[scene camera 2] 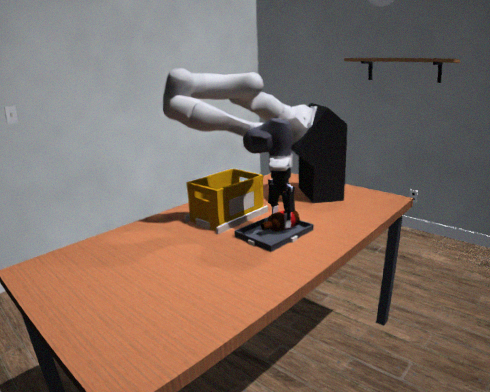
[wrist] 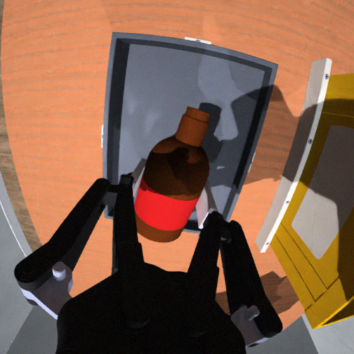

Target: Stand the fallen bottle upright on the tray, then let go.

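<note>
The brown bottle [scene camera 2: 276,222] [wrist: 176,168] with a red label lies on its side over the dark grey tray [scene camera 2: 271,246] [wrist: 108,125]. In the wrist view its neck points up and slightly right toward the tray's middle, and its base lies over the tray's near rim. My gripper [scene camera 2: 281,216] [wrist: 172,178] points down and is shut on the bottle, one finger on each side of the body at about the red label. The fingers hide part of the label in the scene view.
A yellow crate [scene camera 2: 205,204] [wrist: 292,260] stands beside the tray, with a pale strip [scene camera 2: 242,220] [wrist: 295,165] along its side facing the tray. The wooden table [scene camera 2: 165,300] [wrist: 55,115] carries both. The robot's black base [scene camera 2: 327,160] stands behind at the far end.
</note>
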